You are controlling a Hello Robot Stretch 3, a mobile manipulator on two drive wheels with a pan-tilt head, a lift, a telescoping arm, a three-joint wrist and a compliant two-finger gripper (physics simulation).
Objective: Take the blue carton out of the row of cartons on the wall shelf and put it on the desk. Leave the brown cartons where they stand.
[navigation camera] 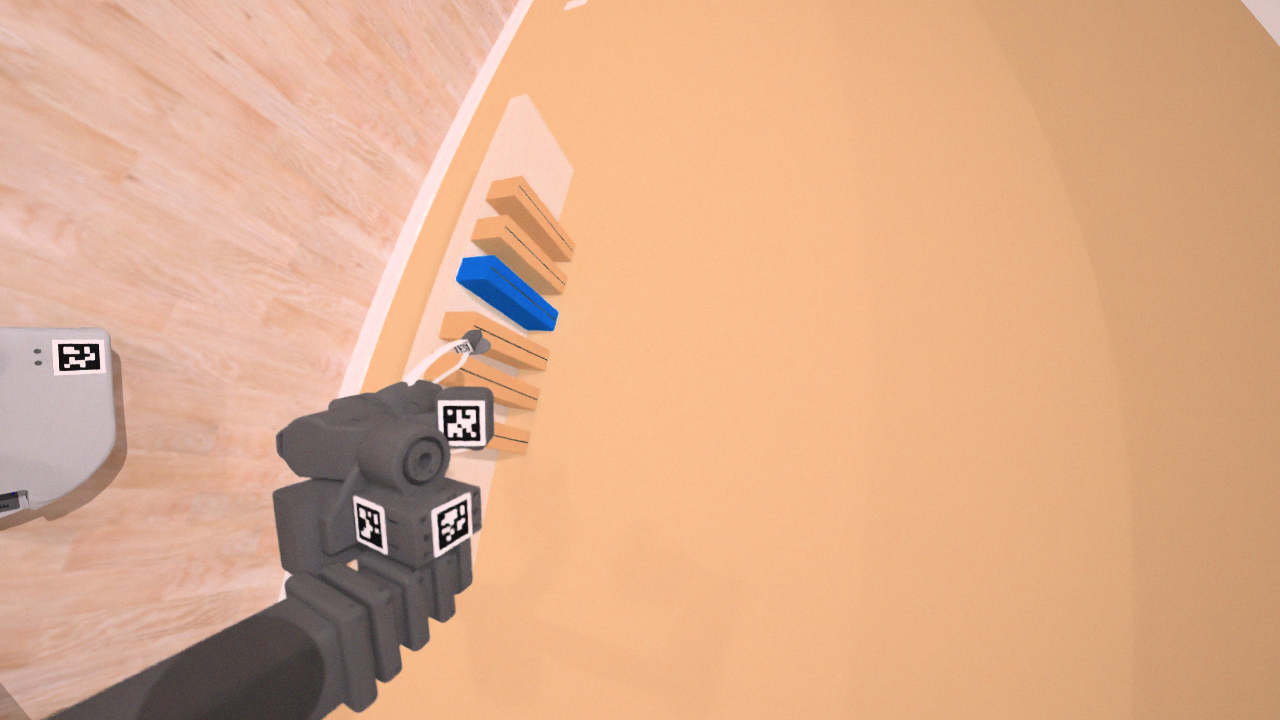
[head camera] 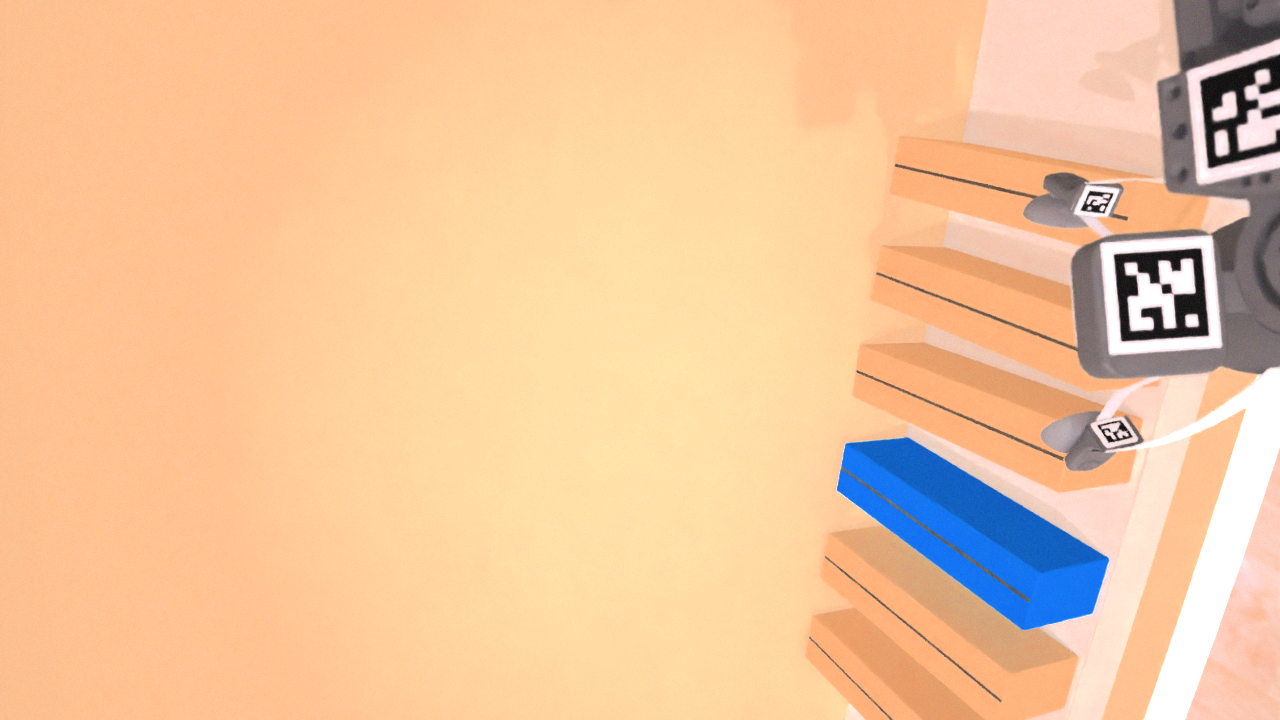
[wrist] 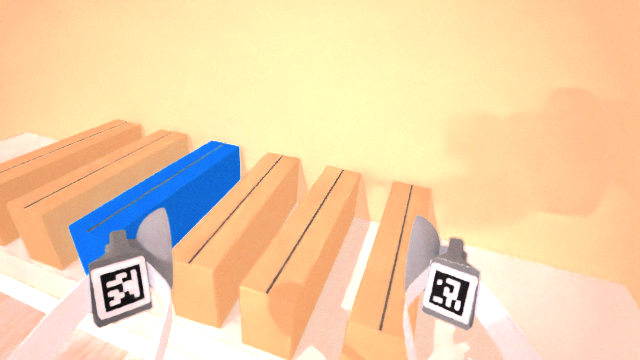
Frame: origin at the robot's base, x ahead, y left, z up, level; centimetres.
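Seen in the pictures: gripper, between the fingertips: [head camera: 1052,324].
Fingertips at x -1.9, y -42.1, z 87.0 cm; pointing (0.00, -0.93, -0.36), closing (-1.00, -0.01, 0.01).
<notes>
A point is followed by its place in that frame.
The blue carton [head camera: 966,528] {x 13.5, y -61.0, z 76.4 cm} [navigation camera: 505,291] {x 14.3, y -59.0, z 76.5 cm} [wrist: 200,195] stands in the row on the white wall shelf [head camera: 1056,98] {x -21.5, y -55.9, z 68.4 cm} [navigation camera: 528,134] {x 55.4, y -73.3, z 68.5 cm} [wrist: 550,295]. In the wrist view, two brown cartons are left of it, the nearer one [wrist: 110,185] beside it, and three are right of it, the nearest [wrist: 240,220] with a narrow gap. My gripper [head camera: 1076,322] {x -1.9, y -42.1, z 86.9 cm} [wrist: 292,240] {x -1.9, y -42.1, z 86.9 cm} is open and empty. In the wrist view its left fingertip overlaps the blue carton's near right side and its right fingertip overlaps the rightmost brown carton [wrist: 395,250]. Whether they touch cannot be told. The desk does not show.
The tan wall [head camera: 447,358] {x -2.3, y -73.8, z 115.5 cm} [navigation camera: 850,358] {x 4.2, y -76.2, z 140.7 cm} [wrist: 350,90] rises behind the row. The wooden floor [navigation camera: 223,179] {x 42.6, y -37.7, z 0.1 cm} lies below the shelf's front. My arm [navigation camera: 223,662] {x -8.0, y -7.0, z 105.3 cm} reaches in from the lower left of the navigation view, and my grey base [navigation camera: 53,429] {x -12.5, y -9.4, z 16.0 cm} shows at its left edge.
</notes>
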